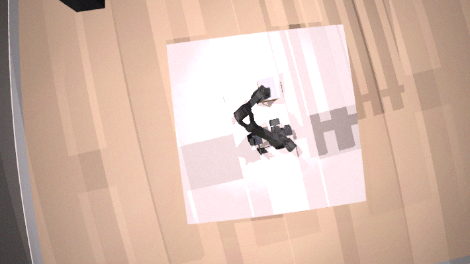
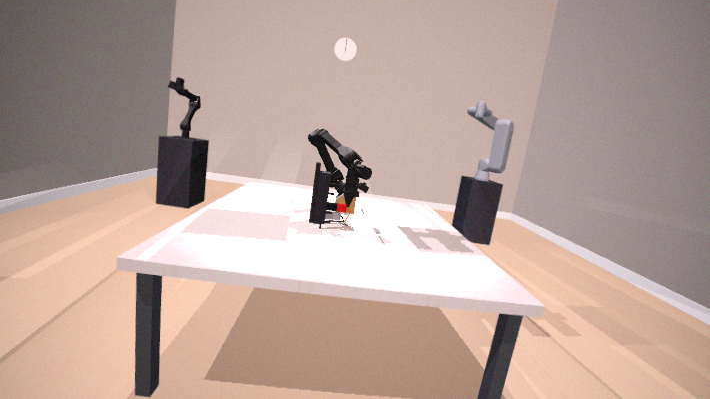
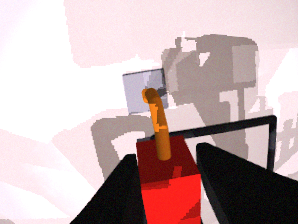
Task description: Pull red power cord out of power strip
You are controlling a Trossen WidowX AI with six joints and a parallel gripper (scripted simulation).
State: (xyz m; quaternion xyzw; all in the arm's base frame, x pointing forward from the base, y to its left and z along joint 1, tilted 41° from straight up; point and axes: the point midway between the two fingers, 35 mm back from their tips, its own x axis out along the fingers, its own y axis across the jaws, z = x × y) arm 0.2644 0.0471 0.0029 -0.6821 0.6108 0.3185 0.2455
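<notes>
Now: the red plug 1 cm ahead of my gripper tip and 5 cm to the right of it. Round my gripper tip: black power strip 2 cm ahead, 14 cm to the right, 3 cm above.
</notes>
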